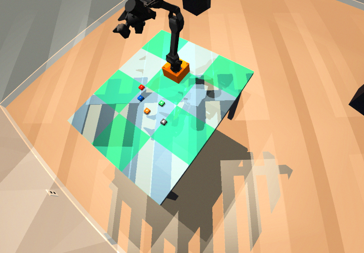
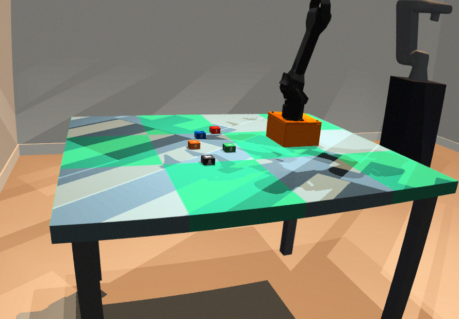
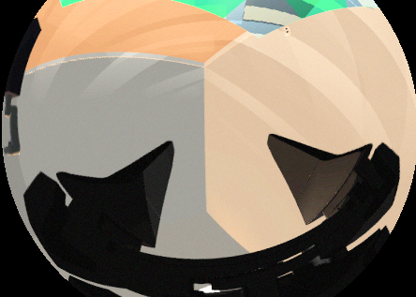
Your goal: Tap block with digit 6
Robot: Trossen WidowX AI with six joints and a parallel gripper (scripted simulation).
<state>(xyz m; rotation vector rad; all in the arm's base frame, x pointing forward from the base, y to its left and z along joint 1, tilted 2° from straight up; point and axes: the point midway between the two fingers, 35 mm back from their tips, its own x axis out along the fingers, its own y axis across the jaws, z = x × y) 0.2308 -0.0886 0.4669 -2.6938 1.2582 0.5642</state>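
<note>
My gripper tip is now 540 mm above the black block, 320 mm to the right of it and 70 mm short of it. From my gripper tip the other things lie so: green block: 540 mm below, 210 mm to the left, 10 mm behind; red block 1: 540 mm below, 10 mm ahead; blue block 2: 540 mm below, 70 mm to the left, 70 mm ahead.
</note>
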